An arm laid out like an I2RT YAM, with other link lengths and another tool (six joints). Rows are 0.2 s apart.
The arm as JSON. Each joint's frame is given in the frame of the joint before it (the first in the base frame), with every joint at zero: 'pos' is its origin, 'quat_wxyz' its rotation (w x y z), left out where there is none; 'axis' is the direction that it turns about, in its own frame. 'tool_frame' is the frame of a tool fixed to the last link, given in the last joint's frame.
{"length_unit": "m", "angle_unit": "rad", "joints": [
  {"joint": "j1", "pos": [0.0, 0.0, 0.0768], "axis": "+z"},
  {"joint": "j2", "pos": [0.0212, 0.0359, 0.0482], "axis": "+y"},
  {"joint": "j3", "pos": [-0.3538, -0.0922, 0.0], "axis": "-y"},
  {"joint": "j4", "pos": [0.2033, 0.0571, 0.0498], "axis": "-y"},
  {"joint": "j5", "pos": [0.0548, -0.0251, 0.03], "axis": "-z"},
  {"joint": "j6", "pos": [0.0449, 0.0, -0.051], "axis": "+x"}
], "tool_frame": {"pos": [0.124, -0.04, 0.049], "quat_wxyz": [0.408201, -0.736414, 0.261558, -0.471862]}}
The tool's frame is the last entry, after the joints.
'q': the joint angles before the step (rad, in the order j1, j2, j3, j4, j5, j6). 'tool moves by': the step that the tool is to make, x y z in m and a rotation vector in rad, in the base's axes. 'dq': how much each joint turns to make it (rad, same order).
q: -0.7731 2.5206 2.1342 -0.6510 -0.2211 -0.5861
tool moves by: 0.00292 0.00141 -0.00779 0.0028 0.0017 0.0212
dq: 0.0001 0.0149 0.0004 0.0072 -0.0114 -0.0183
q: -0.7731 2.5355 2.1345 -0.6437 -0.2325 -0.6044
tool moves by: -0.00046 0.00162 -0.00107 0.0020 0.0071 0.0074
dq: 0.0004 0.0000 0.0000 -0.0083 -0.0004 -0.0080
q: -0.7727 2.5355 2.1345 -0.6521 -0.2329 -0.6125
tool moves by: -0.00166 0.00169 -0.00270 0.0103 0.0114 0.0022
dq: -0.0003 0.0019 0.0022 -0.0163 -0.0007 -0.0026
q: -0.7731 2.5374 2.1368 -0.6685 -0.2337 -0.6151
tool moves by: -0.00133 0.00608 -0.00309 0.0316 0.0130 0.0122
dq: 0.0004 0.0026 0.0103 -0.0400 -0.0175 -0.0042
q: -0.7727 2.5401 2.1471 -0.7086 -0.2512 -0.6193
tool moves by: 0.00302 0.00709 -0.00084 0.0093 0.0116 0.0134
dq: 0.0107 0.0000 0.0058 -0.0214 0.0000 -0.0031
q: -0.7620 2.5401 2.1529 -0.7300 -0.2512 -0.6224
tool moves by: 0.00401 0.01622 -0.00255 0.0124 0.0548 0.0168
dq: 0.0305 0.0000 0.0229 -0.0714 0.0313 0.0008
